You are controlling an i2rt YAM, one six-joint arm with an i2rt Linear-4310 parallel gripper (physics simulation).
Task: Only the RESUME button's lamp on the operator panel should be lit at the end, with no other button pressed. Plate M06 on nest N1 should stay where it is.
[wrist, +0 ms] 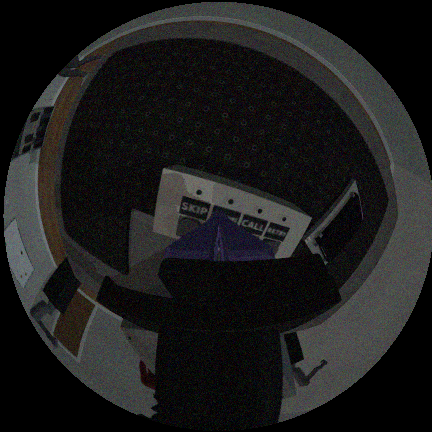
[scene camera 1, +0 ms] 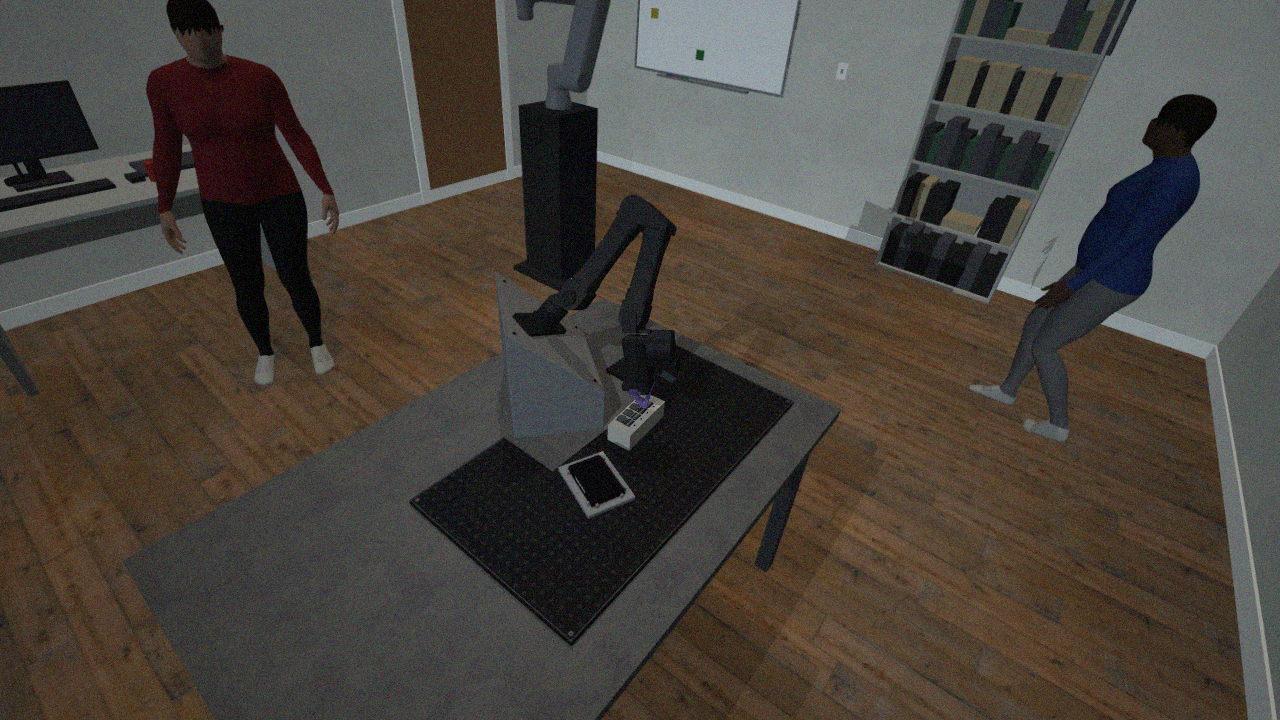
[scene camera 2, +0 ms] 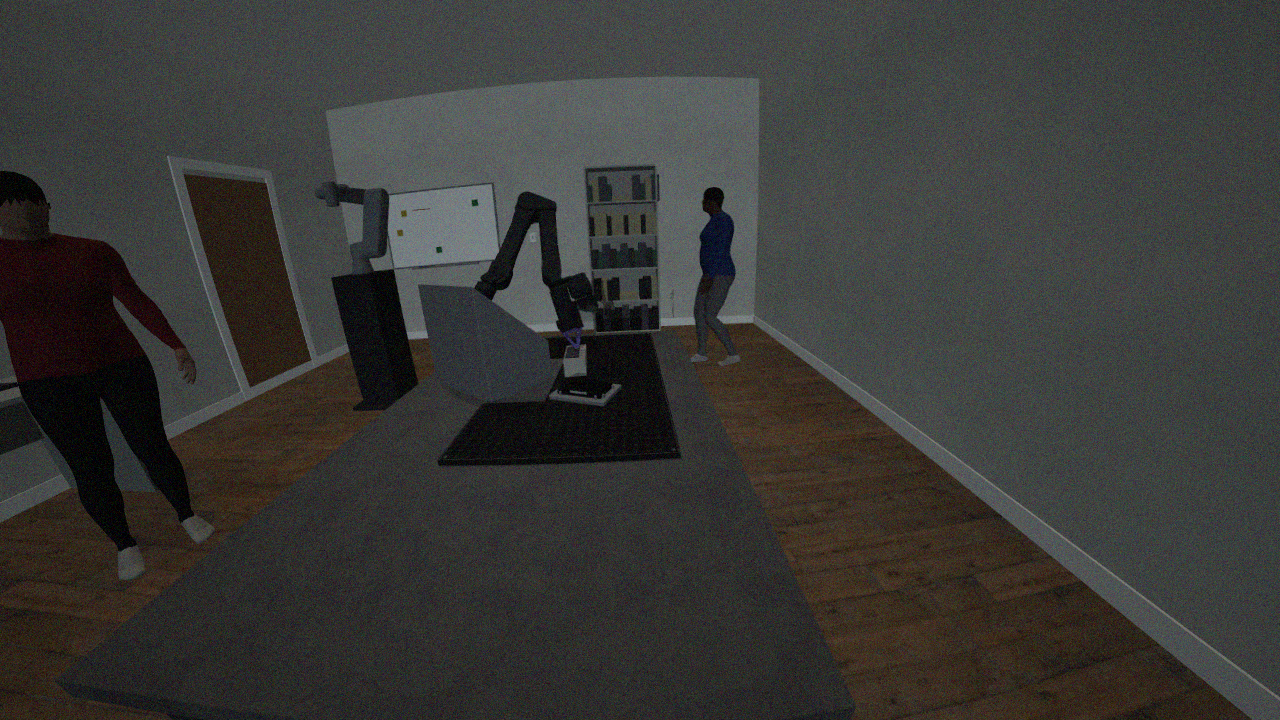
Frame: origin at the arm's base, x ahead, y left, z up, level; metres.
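Where they show: gripper, fingertip midpoint: [wrist: 218,216] [scene camera 1: 644,407] [scene camera 2: 577,348]; arm's base, origin of the base link: [scene camera 1: 540,325] [scene camera 2: 476,307].
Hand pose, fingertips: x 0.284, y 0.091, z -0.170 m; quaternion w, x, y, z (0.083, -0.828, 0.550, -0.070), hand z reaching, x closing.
Each offset is from my fingertips to the top centre of the thing. Level surfaces: height alone.
The operator panel @(dx -0.004, dy -0.022, dz -0.004 m) [scene camera 1: 624,436] [scene camera 2: 575,366] [wrist: 169,192] is a cream box on the black mat. In the wrist view its labels SKIP, CALL and RETRY can be read; the label between SKIP and CALL is mostly covered by my fingertips. The four lamp spots above the labels look dark. My gripper [scene camera 1: 640,401] [scene camera 2: 571,337] [wrist: 218,216] is shut and empty, its purple tips over that covered position; contact with a button cannot be told. A dark plate @(dx +0.048, dy -0.241, dz -0.033 m) [scene camera 1: 597,479] [scene camera 2: 586,387] [wrist: 344,225] lies on a light nest @(dx +0.048, dy -0.241, dz -0.038 m) [scene camera 1: 612,506] [scene camera 2: 581,398] beside the panel; no marking is readable.
A grey slanted housing [scene camera 1: 553,394] [scene camera 2: 483,349] stands close beside the panel, next to the black mat @(dz -0.059 m) [scene camera 1: 537,546] [scene camera 2: 572,440]. A person in red [scene camera 1: 232,134] [scene camera 2: 62,304] and a person in blue [scene camera 1: 1136,214] [scene camera 2: 716,246] stand away from the table.
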